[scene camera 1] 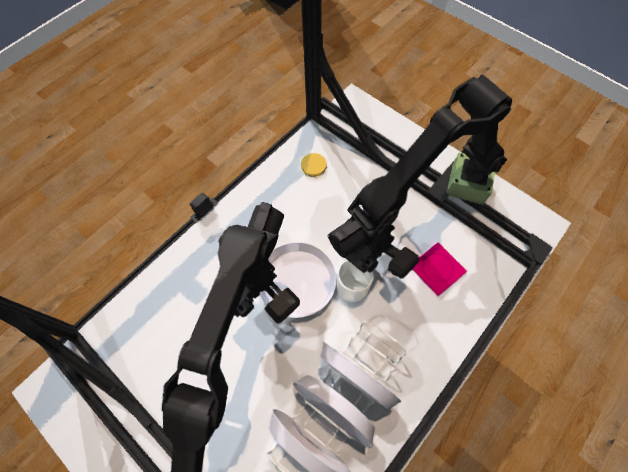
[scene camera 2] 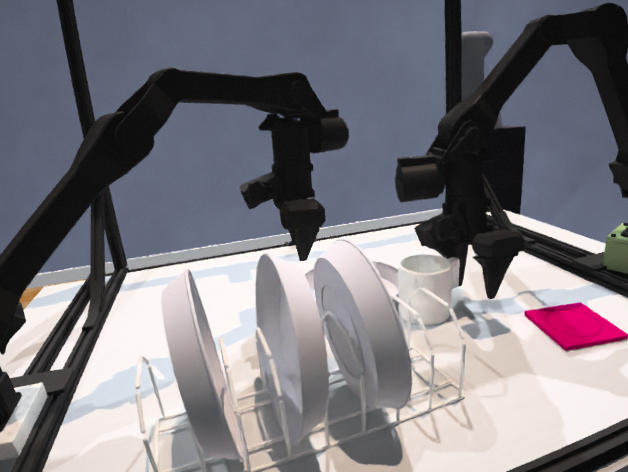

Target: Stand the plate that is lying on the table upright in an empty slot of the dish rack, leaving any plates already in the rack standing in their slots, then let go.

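Frame: origin at the left arm's base, x ahead, y left, z up, level; metres.
Seen in the pictures: left gripper, between the fingertips: (scene camera 1: 379,262) (scene camera 2: 473,291); right gripper, between the fingertips: (scene camera 1: 262,291) (scene camera 2: 298,250); left arm's base, origin of its link: (scene camera 1: 474,172).
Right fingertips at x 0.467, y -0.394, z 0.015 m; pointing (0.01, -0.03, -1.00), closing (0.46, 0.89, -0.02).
Note:
Offsets run from my right fingertips to a thing's top centre. "spot": to the spot under its first point.
The pale plate @[dx -0.071, dy +0.049, dz -0.064 m] (scene camera 1: 309,279) (scene camera 2: 386,273) lies flat on the table, partly hidden by an arm in scene camera 1 and by the rack's plates in scene camera 2. The wire dish rack @[spot: dx +0.009, dy +0.275, dz +0.013 m] (scene camera 1: 384,336) (scene camera 2: 432,375) holds three standing plates: one @[dx +0.107, dy +0.244, dz +0.098 m] (scene camera 1: 357,378) (scene camera 2: 390,334) nearest the mug, a middle one @[dx +0.175, dy +0.220, dz +0.098 m] (scene camera 1: 337,408) (scene camera 2: 307,345) and a far one @[dx +0.259, dy +0.192, dz +0.098 m] (scene camera 1: 299,441) (scene camera 2: 190,355). Wire dividers without a plate show at the mug end. My right gripper (scene camera 1: 263,305) (scene camera 2: 303,257) is open above the plate's edge. My left gripper (scene camera 1: 385,261) (scene camera 2: 476,290) is open and empty beside the mug.
A pale mug @[spot: dx -0.104, dy +0.182, dz -0.086 m] (scene camera 1: 353,285) (scene camera 2: 425,294) stands close beside the lying plate, between it and my left gripper. A pink square @[spot: dx -0.212, dy +0.371, dz -0.086 m] (scene camera 1: 439,268) (scene camera 2: 576,325) lies beyond the left gripper. A yellow disc @[dx -0.407, dy -0.021, dz -0.082 m] (scene camera 1: 313,164) lies near the table's far edge. Black frame rails border the table.

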